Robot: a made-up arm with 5 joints. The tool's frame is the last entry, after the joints.
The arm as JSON. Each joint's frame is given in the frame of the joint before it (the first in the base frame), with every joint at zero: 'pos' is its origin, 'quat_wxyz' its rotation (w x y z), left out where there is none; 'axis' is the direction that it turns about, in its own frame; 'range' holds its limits. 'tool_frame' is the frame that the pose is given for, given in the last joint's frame.
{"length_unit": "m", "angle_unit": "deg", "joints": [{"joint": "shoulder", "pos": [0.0, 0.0, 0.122], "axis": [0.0, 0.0, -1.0], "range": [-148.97, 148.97]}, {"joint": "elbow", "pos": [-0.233, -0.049, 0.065], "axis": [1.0, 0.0, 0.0], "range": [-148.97, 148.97]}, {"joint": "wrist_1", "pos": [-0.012, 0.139, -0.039], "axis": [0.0, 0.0, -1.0], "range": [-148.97, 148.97]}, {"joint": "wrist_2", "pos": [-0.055, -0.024, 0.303], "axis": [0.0, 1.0, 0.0], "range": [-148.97, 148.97]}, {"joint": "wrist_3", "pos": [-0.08, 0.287, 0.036], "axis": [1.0, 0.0, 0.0], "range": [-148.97, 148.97]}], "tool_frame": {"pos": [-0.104, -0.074, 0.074]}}
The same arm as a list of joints. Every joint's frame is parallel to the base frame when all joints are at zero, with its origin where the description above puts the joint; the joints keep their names.
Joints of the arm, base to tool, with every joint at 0 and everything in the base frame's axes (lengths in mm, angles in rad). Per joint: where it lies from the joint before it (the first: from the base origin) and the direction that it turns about. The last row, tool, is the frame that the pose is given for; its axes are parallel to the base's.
shoulder: axis -z xyz 0 0 122
elbow: axis +x xyz -233 -49 65
wrist_1: axis -z xyz -12 139 -39
wrist_2: axis +y xyz -55 -24 303
wrist_3: axis +x xyz -80 287 36
tool: xyz -104 -74 74
Joint limits (rad, base to tool): -2.6..2.6 -2.6..2.6 -2.6..2.6 -2.6..2.6 -2.6..2.6

